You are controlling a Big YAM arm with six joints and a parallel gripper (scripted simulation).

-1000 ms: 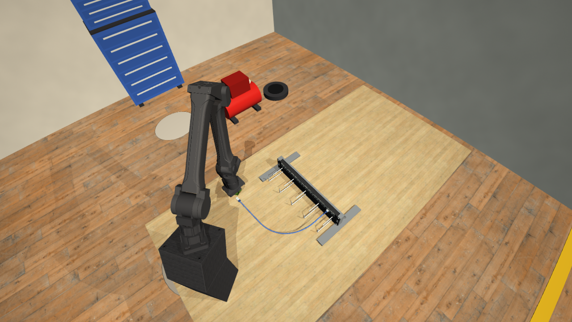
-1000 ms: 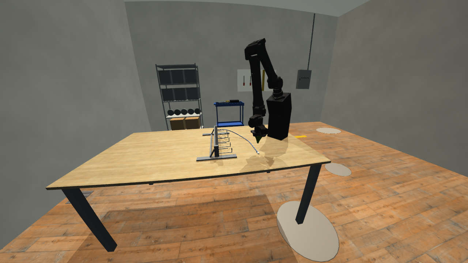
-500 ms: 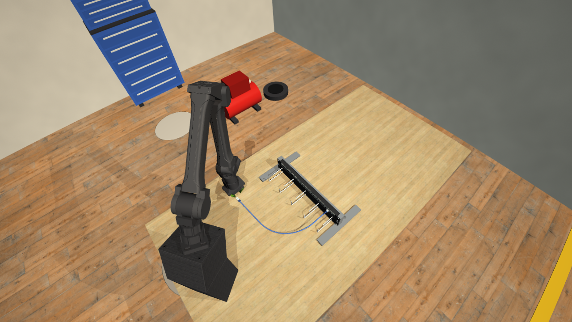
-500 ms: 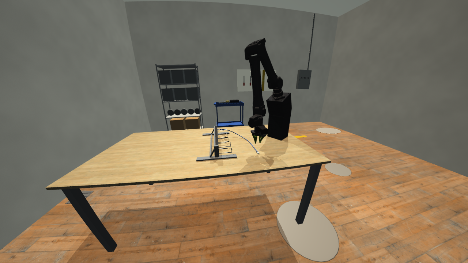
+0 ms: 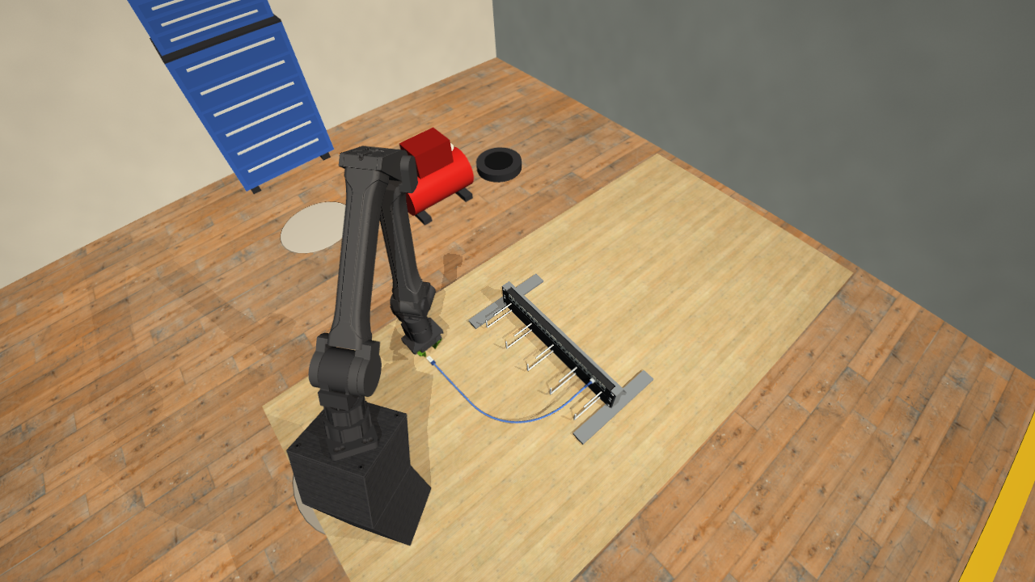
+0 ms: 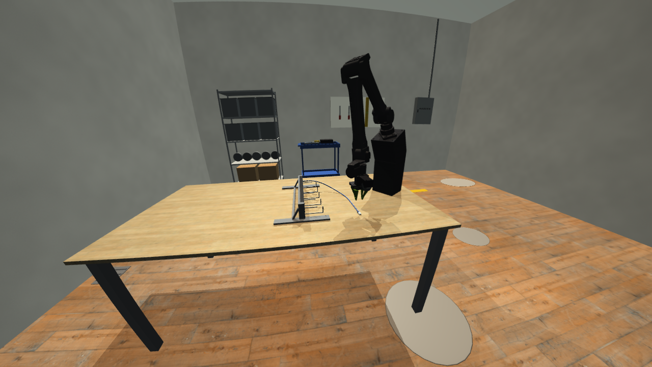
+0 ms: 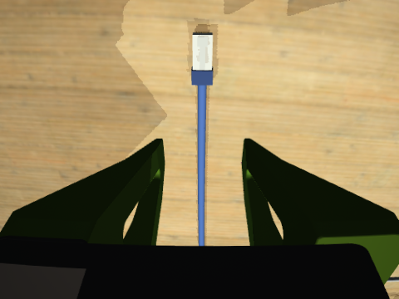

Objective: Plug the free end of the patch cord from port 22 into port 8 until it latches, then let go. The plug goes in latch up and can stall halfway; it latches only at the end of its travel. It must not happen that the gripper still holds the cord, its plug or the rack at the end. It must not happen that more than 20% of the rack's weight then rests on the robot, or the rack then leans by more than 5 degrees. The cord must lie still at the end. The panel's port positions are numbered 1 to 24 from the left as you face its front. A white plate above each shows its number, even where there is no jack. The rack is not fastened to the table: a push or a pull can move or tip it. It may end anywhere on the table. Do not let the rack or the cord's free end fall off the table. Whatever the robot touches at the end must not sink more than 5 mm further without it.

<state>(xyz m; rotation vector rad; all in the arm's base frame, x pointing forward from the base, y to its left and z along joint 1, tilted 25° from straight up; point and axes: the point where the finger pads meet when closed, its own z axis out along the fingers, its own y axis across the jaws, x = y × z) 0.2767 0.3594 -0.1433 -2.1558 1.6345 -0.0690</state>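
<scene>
Right now the cord plug is 10 mm behind my hand, 20 mm to the left of it and 80 mm below it.
</scene>
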